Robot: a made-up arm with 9 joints. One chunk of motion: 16 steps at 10 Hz.
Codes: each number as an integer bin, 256 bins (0 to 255) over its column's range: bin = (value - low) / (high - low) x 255, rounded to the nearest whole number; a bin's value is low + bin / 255 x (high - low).
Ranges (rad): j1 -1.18..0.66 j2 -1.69..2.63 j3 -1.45..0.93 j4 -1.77..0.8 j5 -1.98..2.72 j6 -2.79..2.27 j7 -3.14..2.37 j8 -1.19..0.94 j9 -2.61..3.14
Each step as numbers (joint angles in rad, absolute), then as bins.
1 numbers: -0.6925 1.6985 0.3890 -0.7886 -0.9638 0.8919 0.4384 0.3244 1.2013
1 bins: 68 200 197 97 55 186 166 181 169
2 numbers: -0.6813 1.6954 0.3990 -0.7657 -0.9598 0.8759 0.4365 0.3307 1.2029
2 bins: 69 200 198 100 55 185 166 182 169
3 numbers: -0.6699 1.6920 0.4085 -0.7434 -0.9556 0.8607 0.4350 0.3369 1.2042
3 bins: 71 200 199 102 56 184 165 183 169
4 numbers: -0.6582 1.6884 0.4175 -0.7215 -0.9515 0.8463 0.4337 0.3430 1.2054
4 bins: 72 199 200 104 56 183 165 184 169
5 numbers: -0.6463 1.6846 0.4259 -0.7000 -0.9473 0.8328 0.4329 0.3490 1.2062
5 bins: 74 199 201 106 56 183 165 184 169
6 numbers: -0.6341 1.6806 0.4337 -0.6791 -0.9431 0.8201 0.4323 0.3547 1.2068
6 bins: 76 199 202 108 56 182 165 185 169
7 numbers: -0.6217 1.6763 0.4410 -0.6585 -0.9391 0.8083 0.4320 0.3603 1.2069
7 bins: 77 199 203 110 56 181 165 186 169
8 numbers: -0.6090 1.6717 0.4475 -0.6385 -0.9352 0.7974 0.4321 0.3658 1.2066
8 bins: 79 198 203 112 57 181 165 186 169
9 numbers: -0.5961 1.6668 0.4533 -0.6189 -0.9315 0.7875 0.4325 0.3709 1.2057
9 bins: 81 198 204 114 57 180 165 187 169
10 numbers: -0.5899 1.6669 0.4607 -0.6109 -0.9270 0.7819 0.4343 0.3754 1.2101
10 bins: 82 198 205 115 57 180 165 187 169
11 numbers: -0.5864 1.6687 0.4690 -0.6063 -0.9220 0.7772 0.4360 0.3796 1.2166
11 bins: 82 198 206 115 57 180 165 188 170
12 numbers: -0.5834 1.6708 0.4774 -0.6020 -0.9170 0.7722 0.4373 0.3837 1.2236
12 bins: 83 198 207 116 58 180 166 188 170
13 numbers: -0.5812 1.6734 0.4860 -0.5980 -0.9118 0.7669 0.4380 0.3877 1.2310
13 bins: 83 199 207 116 58 179 166 189 170
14 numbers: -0.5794 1.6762 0.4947 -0.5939 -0.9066 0.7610 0.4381 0.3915 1.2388
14 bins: 83 199 208 117 58 179 166 189 171
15 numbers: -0.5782 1.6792 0.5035 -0.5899 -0.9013 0.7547 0.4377 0.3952 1.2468
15 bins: 83 199 209 117 59 179 166 190 171
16 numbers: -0.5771 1.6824 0.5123 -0.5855 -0.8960 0.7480 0.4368 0.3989 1.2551
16 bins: 84 199 210 118 59 178 166 190 171
